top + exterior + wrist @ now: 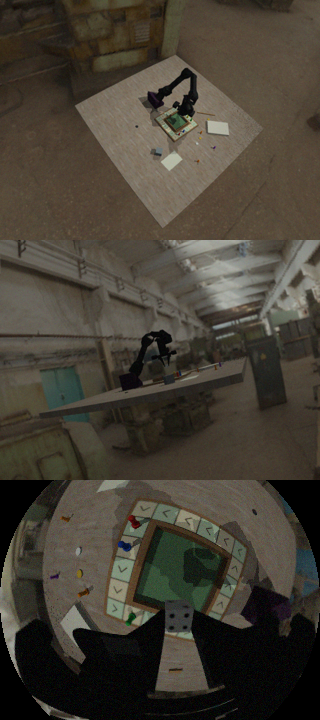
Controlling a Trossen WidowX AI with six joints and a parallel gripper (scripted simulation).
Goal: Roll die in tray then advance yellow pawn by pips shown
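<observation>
Right now my gripper tip is 10 mm short of the yellow pawn, 70 mm to the right of it and 70 mm above it. Round my gripper tip: green pawn (50 mm ahead, 80 mm to the left, 70 mm below); green felt tray (40 mm to the right, 90 mm below); grey-white die (right at my gripper tip).
</observation>
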